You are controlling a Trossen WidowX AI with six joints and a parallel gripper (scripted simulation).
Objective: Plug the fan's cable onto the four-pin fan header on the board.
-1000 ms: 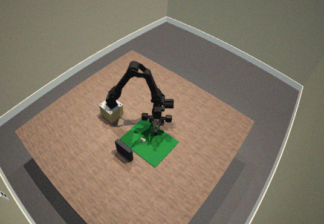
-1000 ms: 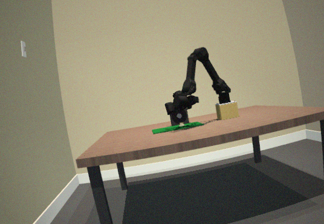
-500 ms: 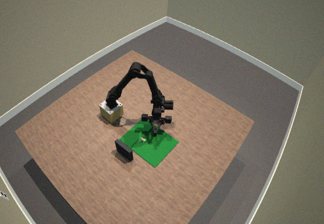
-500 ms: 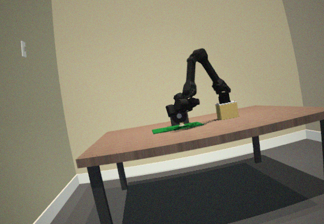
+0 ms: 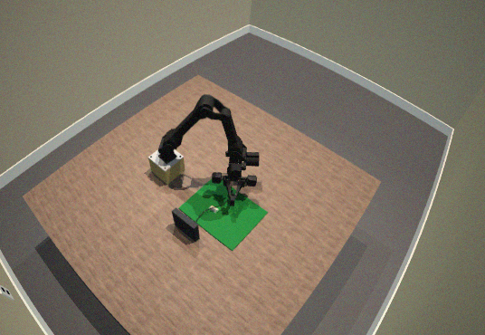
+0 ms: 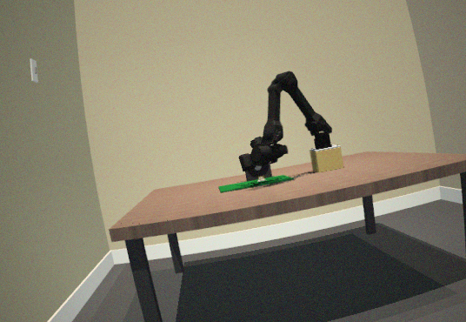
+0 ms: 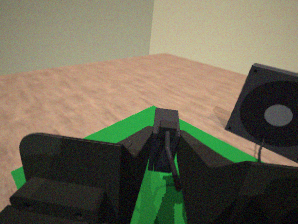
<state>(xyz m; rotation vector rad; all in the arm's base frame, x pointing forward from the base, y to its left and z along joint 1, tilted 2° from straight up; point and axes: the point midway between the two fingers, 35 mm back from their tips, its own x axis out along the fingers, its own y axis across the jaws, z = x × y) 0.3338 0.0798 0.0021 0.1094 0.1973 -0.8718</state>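
My gripper tip is now 100 mm above the green board, 30 mm to the left of it and 20 mm past it. Round my gripper tip: white four-pin header (90 mm below, 60 mm to the right, 60 mm behind); dark plug (10 mm below); black fan (210 mm to the right, 60 mm behind, 30 mm below).
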